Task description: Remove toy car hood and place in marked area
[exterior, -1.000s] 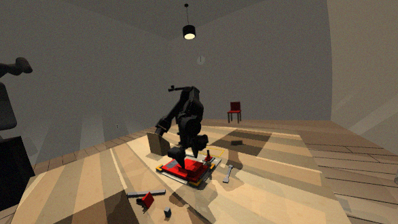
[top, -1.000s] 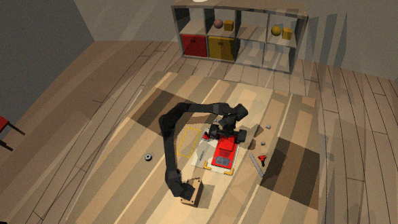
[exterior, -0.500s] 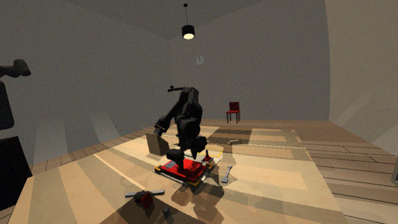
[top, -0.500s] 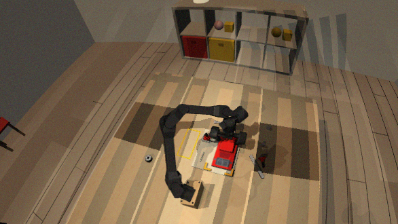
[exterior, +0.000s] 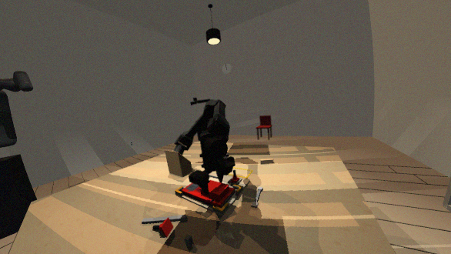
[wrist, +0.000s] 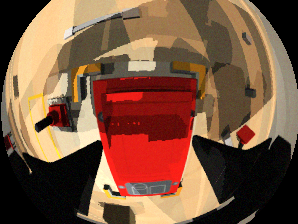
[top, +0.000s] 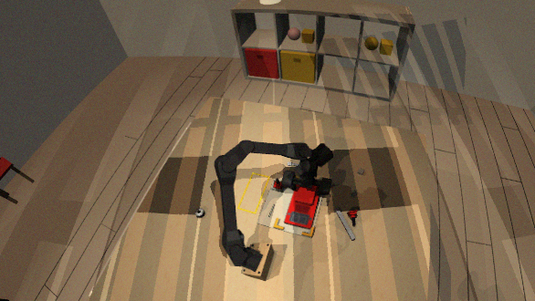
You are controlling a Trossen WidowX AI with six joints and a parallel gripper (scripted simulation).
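The red hood lies right at my gripper tip. The rest, counted from my gripper tip: grey ruler: 19 cm to the right, 6 cm behind, 4 cm below.
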